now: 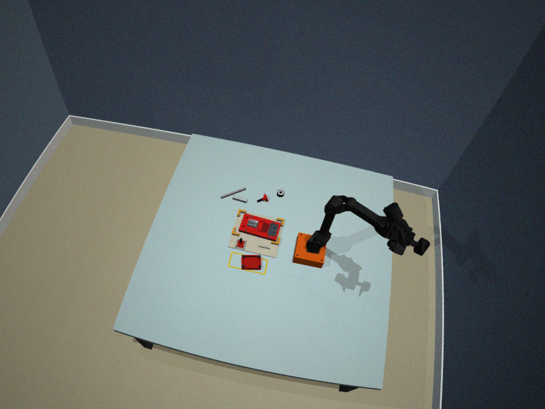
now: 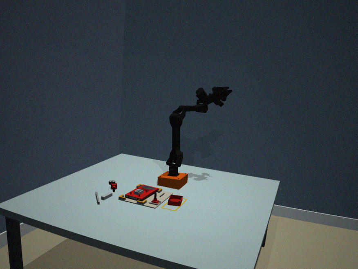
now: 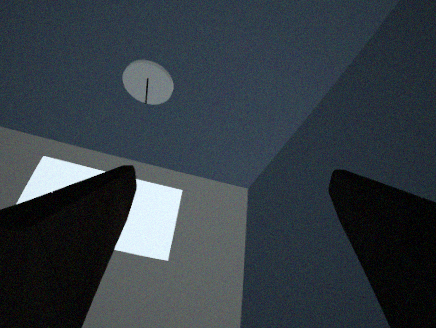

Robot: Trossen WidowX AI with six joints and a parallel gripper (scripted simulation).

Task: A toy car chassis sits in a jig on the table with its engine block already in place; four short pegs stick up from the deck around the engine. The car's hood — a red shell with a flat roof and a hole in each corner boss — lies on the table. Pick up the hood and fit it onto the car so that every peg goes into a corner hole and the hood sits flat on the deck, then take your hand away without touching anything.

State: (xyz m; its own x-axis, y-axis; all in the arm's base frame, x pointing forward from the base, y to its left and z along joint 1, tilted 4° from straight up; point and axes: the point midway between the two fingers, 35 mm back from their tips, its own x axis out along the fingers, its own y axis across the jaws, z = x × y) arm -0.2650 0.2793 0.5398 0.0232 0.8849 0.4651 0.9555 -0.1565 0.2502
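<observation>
My gripper tip is now 620 mm above the red hood, 570 mm short of it and 170 mm to the left of it. From my gripper tip the other things lie so: grey engine block (600 mm below, 600 mm ahead, 380 mm to the right); then thin rod (730 mm ahead, 620 mm below, 570 mm to the right); then beige jig plate (610 mm below, 570 mm ahead, 360 mm to the right).
</observation>
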